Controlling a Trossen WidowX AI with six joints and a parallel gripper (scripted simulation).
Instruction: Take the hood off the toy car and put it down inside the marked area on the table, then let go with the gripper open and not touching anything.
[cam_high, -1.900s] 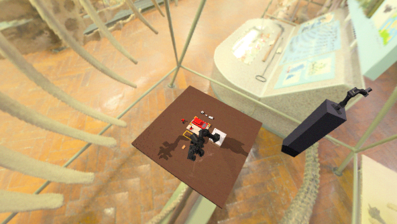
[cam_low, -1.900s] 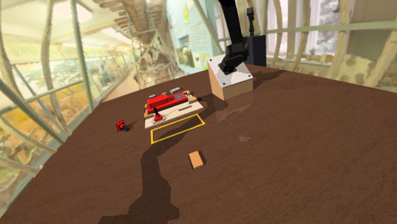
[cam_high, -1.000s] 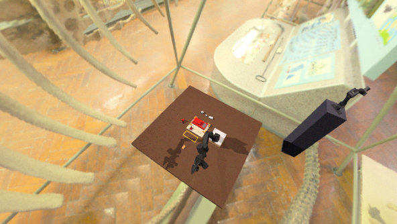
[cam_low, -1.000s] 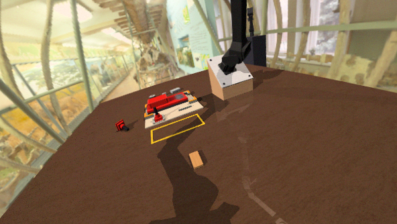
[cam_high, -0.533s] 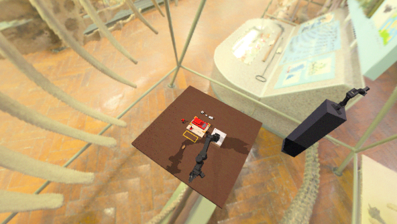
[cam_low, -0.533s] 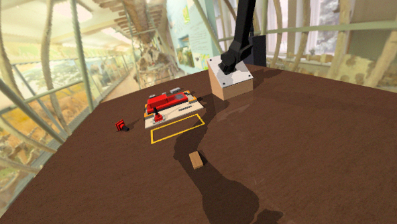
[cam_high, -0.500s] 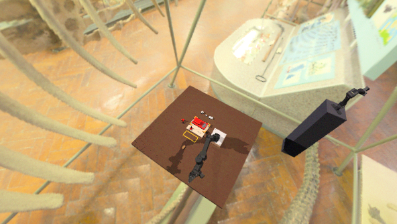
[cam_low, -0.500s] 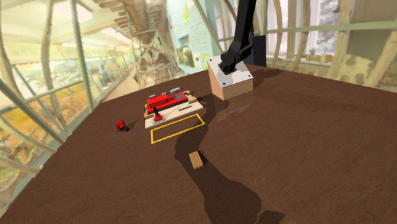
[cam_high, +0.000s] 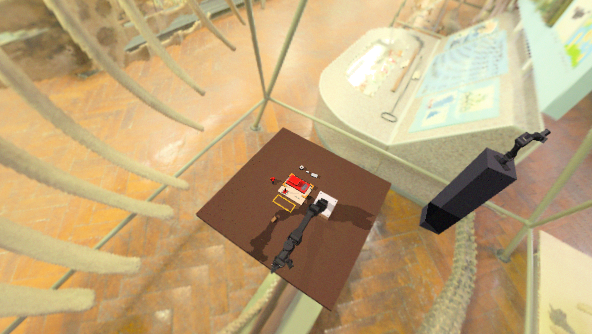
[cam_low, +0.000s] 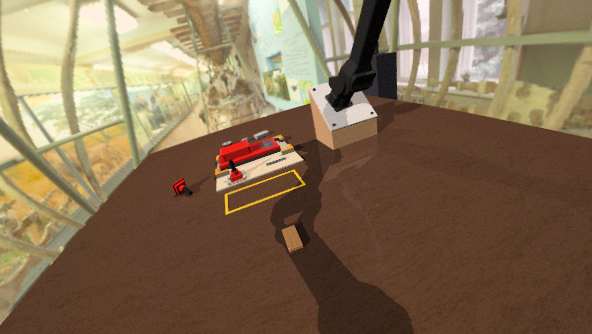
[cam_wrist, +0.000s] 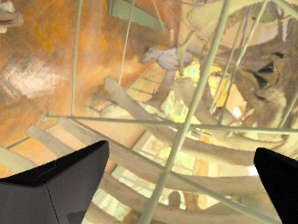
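Now: gripper tip 86 cm to the left of the red hood, 31 cm above it and 25 cm short of it. Also, from my gripper tip: small wooden block 45 cm to the right, 35 cm below, 23 cm ahead.
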